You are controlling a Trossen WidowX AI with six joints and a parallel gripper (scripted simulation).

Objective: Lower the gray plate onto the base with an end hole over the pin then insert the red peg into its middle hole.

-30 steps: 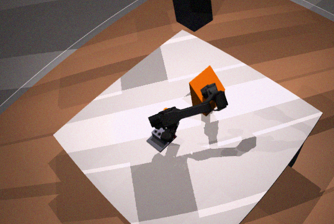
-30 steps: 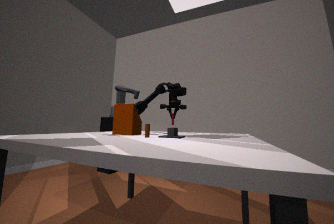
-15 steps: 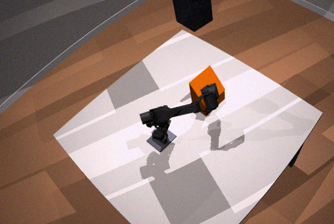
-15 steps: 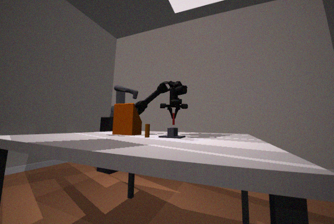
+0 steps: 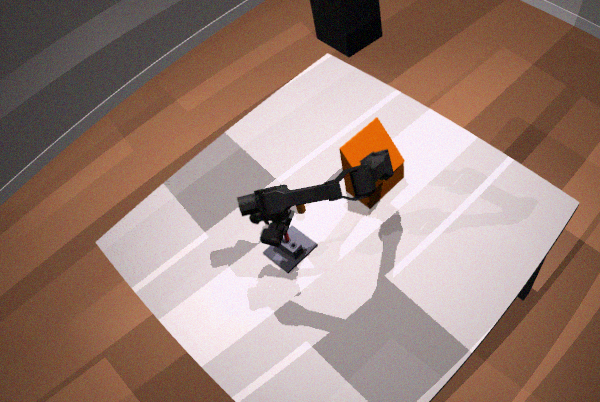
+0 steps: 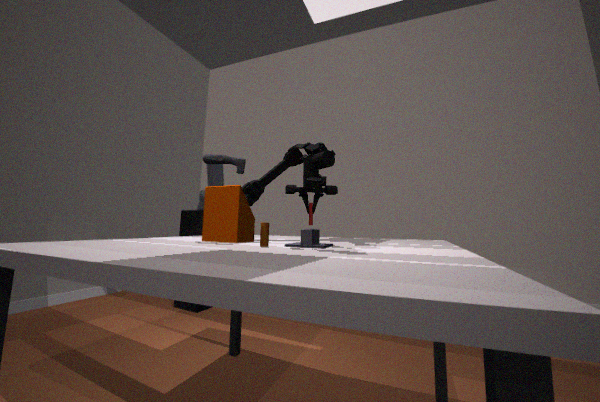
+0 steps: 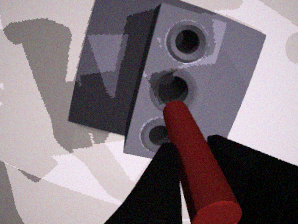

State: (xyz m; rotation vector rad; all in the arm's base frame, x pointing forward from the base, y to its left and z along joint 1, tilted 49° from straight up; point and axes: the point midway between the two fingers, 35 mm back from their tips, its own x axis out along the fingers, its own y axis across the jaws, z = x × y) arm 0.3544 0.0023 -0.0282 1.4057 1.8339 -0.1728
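The gray plate lies 10 mm to the right of my gripper tip and 70 mm below it. Round my gripper tip: red peg (right at my gripper tip); base (10 mm to the left, 110 mm below); small orange cylinder (130 mm behind, 100 mm to the right, 70 mm below).
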